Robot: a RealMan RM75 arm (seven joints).
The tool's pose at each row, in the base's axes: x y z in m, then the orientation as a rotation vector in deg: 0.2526 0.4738 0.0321 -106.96 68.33 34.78; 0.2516 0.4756 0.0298 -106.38 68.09 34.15; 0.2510 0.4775 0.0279 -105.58 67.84 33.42; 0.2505 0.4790 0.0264 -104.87 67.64 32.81; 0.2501 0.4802 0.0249 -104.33 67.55 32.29; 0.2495 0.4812 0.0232 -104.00 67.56 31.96; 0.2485 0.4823 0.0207 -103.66 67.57 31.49; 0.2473 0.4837 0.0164 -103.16 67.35 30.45; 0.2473 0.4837 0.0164 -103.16 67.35 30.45
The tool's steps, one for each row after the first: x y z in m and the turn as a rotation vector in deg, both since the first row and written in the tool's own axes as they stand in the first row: 0.0004 0.0014 0.0027 0.80 -0.08 -0.26; 0.0006 0.0022 0.0053 1.82 -0.23 -0.52; 0.0007 0.0029 0.0074 2.70 -0.36 -0.72; 0.0011 0.0036 0.0092 3.40 -0.39 -0.85; 0.0016 0.0046 0.0110 3.83 -0.38 -0.89; 0.0024 0.0062 0.0132 4.33 -0.29 -0.98; 0.0044 0.0086 0.0167 5.28 -0.10 -1.40; 0.0044 0.0086 0.0167 5.28 -0.10 -1.40
